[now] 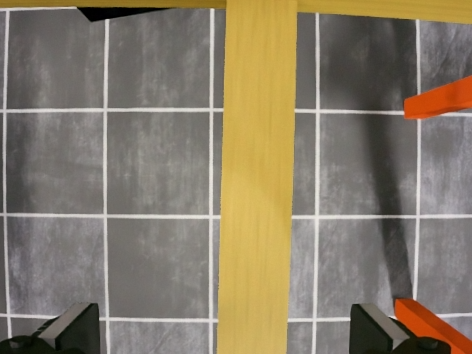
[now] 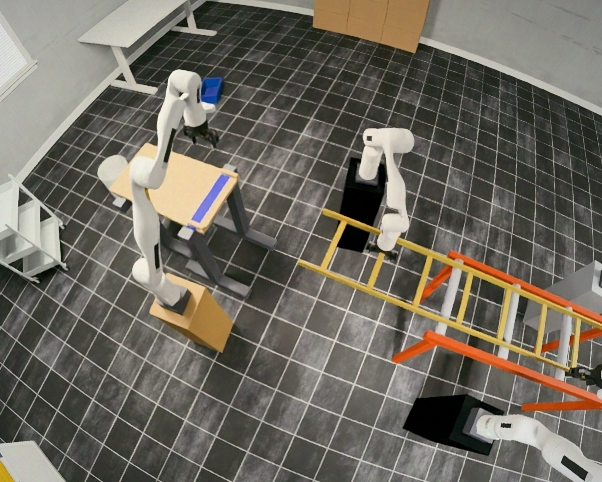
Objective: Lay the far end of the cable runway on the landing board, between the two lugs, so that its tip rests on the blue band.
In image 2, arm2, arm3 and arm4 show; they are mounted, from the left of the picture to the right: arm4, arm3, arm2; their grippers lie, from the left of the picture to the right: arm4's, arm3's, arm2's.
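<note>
The yellow cable runway [image 1: 257,150] [image 2: 351,281] lies on the rollers of an orange stand; its far end sticks out left over the floor, apart from the landing board. The wooden landing board [image 2: 170,193] carries a blue band [image 2: 211,198] near its right edge; its lugs are too small to make out surely. Arm3's gripper [image 1: 225,327] [image 2: 382,252] is open, its fingers either side of a rung near the far end. Arm4's gripper [image 2: 204,139] is open above the floor behind the board. Arm2's gripper [image 2: 572,372] is at the runway's near end; its grip is unclear. Arm1's gripper does not show.
The orange stand [image 1: 442,97] [image 2: 507,369] has white rollers [image 2: 450,296]. Arm4's wooden pedestal [image 2: 193,321] stands in front of the board's dark trestle [image 2: 241,215]. Arm3's black pedestal [image 2: 361,195] is behind the far end. Arm2's black pedestal [image 2: 437,421] stands in front of the stand.
</note>
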